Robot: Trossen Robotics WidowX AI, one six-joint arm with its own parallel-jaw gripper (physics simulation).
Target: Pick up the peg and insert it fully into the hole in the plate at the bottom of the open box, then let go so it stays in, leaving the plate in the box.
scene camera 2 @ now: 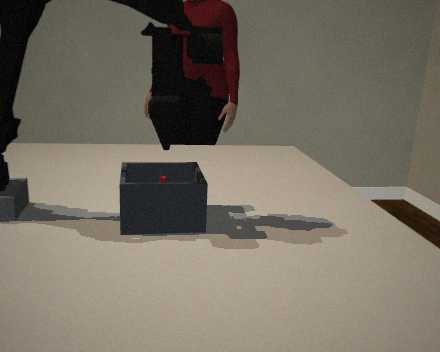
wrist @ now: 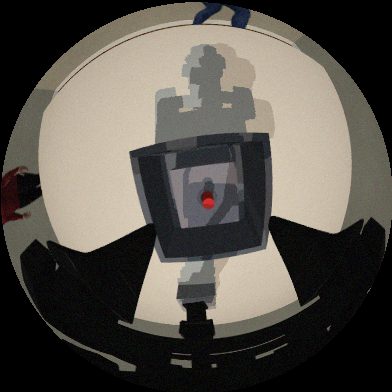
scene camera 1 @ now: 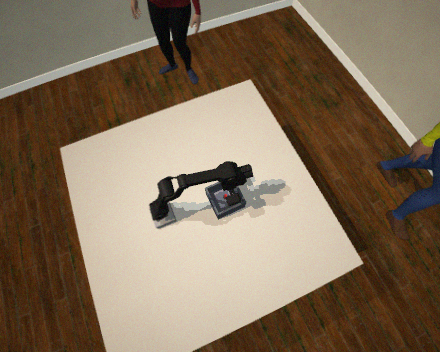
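Pixels of known places: gripper, fingertip midpoint: (scene camera 2: 166,144) (wrist: 214,226) (scene camera 1: 227,190); arm's base, origin of the base link: (wrist: 195,305) (scene camera 1: 159,213).
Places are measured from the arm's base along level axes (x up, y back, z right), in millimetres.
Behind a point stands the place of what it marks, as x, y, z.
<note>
The dark grey open box (scene camera 1: 231,213) @(-21, -317, 191) (scene camera 2: 163,210) @(-5, -319, 190) (wrist: 256,200) @(18, -310, 178) stands upright on the table. The red peg (scene camera 1: 226,196) @(34, -332, 118) (scene camera 2: 163,179) @(33, -332, 118) (wrist: 208,202) @(36, -333, 112) stands upright inside it, at the hole area of the grey plate (wrist: 194,206) @(6, -321, 90) on the box bottom. The peg's lower end is in the plate; how deep is hard to tell. In scene camera 2 its top shows over the near wall. My gripper (scene camera 2: 166,147) @(102, -339, 113) (wrist: 214,226) @(102, -339, 113) is wide open and empty, pointing down above the box, with its fingertips clear of the peg and the rim.
The pale table top (scene camera 1: 165,280) @(-52, 140, 297) (scene camera 2: 250,300) @(-52, -395, 446) (wrist: 100,150) @(-52, -473, -81) carries the box and the arm's grey base (scene camera 1: 165,221) @(-4, -4, 53) (scene camera 2: 17,200) @(-18, -56, 47). The arm reaches over the box from its base. Two people stand beyond the table edges.
</note>
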